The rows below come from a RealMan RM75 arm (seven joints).
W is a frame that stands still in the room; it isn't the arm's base.
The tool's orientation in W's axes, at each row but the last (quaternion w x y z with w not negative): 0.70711, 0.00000, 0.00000, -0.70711; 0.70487, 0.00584, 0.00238, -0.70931; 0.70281, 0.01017, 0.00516, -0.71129; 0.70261, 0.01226, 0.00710, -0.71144; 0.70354, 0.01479, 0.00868, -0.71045; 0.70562, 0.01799, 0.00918, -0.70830; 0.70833, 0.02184, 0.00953, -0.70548; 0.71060, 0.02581, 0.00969, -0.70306; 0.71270, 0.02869, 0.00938, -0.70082; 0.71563, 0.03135, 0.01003, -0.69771; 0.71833, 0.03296, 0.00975, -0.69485; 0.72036, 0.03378, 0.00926, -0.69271; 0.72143, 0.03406, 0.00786, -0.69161
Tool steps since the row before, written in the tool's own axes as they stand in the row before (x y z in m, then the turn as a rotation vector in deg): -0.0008, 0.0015, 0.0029, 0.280, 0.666, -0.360; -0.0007, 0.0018, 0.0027, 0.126, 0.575, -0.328; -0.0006, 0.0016, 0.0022, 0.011, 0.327, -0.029; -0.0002, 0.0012, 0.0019, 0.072, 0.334, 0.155; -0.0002, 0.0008, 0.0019, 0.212, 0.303, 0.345; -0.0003, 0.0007, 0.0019, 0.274, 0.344, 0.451; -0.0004, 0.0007, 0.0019, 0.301, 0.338, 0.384; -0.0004, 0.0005, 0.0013, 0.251, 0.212, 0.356; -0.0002, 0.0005, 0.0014, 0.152, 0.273, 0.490; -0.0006, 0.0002, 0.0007, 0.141, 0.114, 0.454; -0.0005, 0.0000, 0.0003, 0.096, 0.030, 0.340; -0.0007, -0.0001, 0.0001, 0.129, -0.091, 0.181; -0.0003, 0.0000, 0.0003, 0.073, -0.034, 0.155
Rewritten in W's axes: 0.0015, 0.0008, 0.0029, 0.666, -0.280, -0.360; 0.0018, 0.0007, 0.0027, 0.576, -0.126, -0.327; 0.0016, 0.0005, 0.0022, 0.327, -0.014, -0.027; 0.0012, 0.0001, 0.0019, 0.332, -0.080, 0.155; 0.0008, 0.0001, 0.0019, 0.298, -0.226, 0.340; 0.0007, 0.0002, 0.0019, 0.337, -0.292, 0.444; 0.0007, 0.0003, 0.0019, 0.333, -0.317, 0.376; 0.0005, 0.0003, 0.0013, 0.207, -0.266, 0.348; 0.0005, 0.0001, 0.0014, 0.262, -0.174, 0.489; 0.0002, 0.0006, 0.0007, 0.104, -0.165, 0.448; 0.0000, 0.0005, 0.0003, 0.022, -0.116, 0.334; -0.0001, 0.0007, 0.0001, -0.092, -0.143, 0.170; 0.0000, 0.0003, 0.0003, -0.036, -0.084, 0.149
